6 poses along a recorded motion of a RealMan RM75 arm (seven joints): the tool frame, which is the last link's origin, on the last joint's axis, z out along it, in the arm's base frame.
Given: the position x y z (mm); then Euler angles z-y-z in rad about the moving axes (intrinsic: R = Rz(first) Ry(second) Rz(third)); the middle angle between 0 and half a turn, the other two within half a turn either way.
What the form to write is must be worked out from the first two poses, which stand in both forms.
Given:
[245 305 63 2.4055 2.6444 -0.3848]
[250 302 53 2.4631 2.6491 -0.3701]
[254 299 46 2.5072 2.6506 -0.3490]
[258 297 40 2.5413 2.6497 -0.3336]
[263 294 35 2.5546 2.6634 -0.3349]
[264 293 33 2.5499 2.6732 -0.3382]
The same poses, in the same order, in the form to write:
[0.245 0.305 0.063 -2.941 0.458 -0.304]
[0.250 0.302 0.053 -2.950 0.457 -0.264]
[0.254 0.299 0.046 -2.961 0.459 -0.243]
[0.258 0.297 0.040 -2.968 0.463 -0.226]
[0.263 0.294 0.035 -2.973 0.450 -0.213]
[0.264 0.293 0.033 -2.975 0.440 -0.216]

